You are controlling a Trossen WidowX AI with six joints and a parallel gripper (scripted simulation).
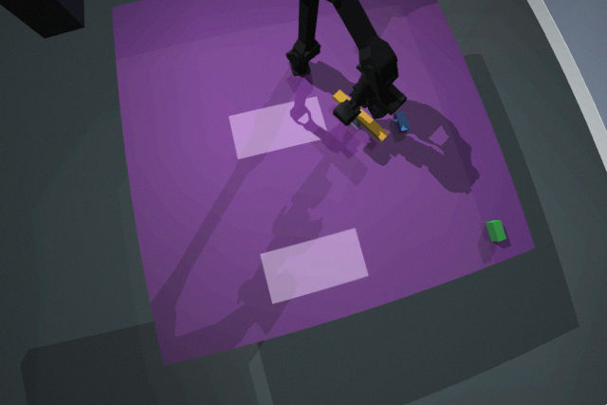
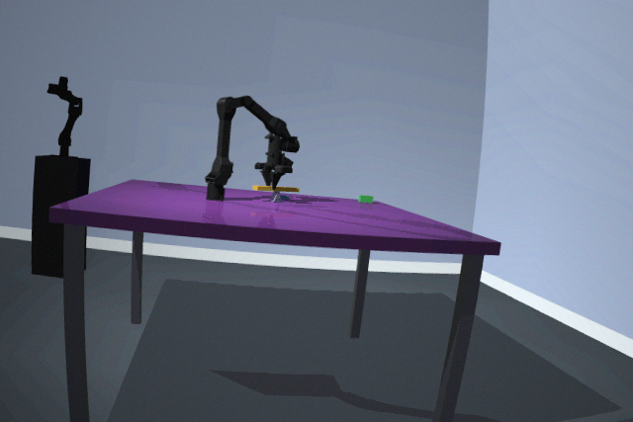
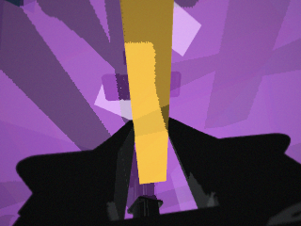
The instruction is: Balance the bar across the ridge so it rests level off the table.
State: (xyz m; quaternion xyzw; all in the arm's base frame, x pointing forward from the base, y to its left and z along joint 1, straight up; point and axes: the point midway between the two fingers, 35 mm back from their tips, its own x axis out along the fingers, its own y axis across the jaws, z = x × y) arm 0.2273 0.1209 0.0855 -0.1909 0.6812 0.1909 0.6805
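Right now the yellow bar is 20 mm ahead of my gripper tip and 10 mm to the left of it. Round my gripper tip: grey ridge: 20 mm ahead, 10 mm to the left, 10 mm below; green block: 510 mm ahead, 380 mm to the left, 30 mm below; blue block: 170 mm to the left, 60 mm ahead, 40 mm below.
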